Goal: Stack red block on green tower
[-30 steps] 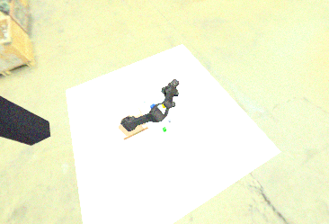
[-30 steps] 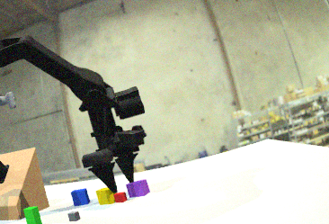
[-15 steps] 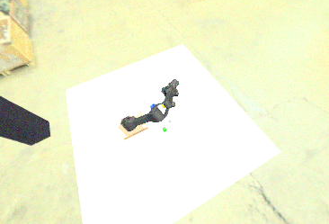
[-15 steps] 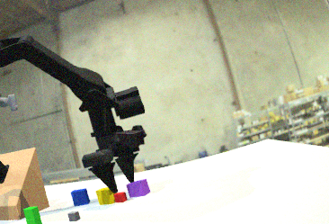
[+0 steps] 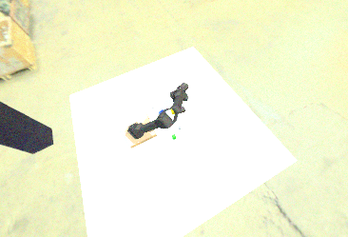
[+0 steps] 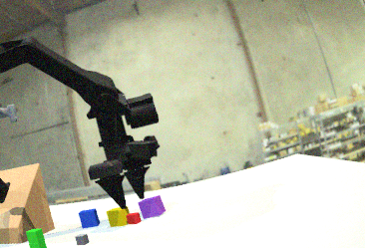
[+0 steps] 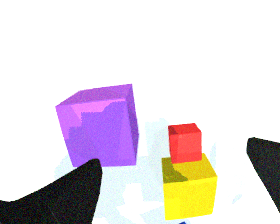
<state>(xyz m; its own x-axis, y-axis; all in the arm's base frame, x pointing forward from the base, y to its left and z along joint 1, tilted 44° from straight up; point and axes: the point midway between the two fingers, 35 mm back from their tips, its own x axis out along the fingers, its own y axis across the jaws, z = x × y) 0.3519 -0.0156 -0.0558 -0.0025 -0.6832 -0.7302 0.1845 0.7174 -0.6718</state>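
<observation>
The red block lies 30 mm below my gripper tip, 10 mm to the right of it and 10 mm behind it. Also, from my gripper tip: blue block: 130 mm behind, 20 mm to the left, 20 mm below; purple block: 40 mm to the left, 30 mm ahead, 20 mm below; yellow block: 40 mm behind, 20 mm below.
</observation>
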